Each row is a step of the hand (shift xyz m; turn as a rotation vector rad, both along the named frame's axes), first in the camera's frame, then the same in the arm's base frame.
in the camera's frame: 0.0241 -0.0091 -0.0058 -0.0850 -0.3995 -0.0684
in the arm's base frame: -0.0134 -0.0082 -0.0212 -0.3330 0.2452 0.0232
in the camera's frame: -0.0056 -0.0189 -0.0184 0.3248 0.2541 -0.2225
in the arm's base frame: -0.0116 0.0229 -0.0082 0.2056 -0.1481 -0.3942
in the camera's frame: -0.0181 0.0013 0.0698 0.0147 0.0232 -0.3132
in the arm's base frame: -0.0112 -0.0363 0.0613 0.0950 0.1950 -0.2276
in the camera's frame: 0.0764 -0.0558 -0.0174 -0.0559 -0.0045 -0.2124
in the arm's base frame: -0.0680 -0.0168 -0.0660 0.0630 0.1816 -0.1063
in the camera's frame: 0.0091 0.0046 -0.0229 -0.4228 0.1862 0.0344
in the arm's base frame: 0.0075 0.0081 -0.0225 0.2772 0.1793 0.3250
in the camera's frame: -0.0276 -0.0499 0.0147 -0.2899 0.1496 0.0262
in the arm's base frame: -0.0428 0.0257 0.0312 0.2099 0.1132 0.2241
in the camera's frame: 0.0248 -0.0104 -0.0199 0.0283 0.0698 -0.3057
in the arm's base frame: -0.0114 0.0014 -0.0314 0.1330 0.1644 -0.2333
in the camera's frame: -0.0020 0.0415 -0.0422 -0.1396 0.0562 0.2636
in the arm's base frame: 0.0496 0.0149 -0.0287 0.0244 -0.1103 0.2817
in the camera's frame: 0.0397 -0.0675 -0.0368 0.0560 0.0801 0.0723
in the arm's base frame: -0.0644 0.0240 -0.0526 0.0420 -0.1138 0.0077
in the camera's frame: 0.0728 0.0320 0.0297 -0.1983 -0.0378 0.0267
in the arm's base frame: 0.0032 -0.0782 -0.0328 0.0108 0.1222 0.1626
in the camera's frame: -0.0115 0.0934 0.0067 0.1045 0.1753 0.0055
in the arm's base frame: 0.0885 -0.0310 0.0108 0.1343 -0.1338 -0.0757
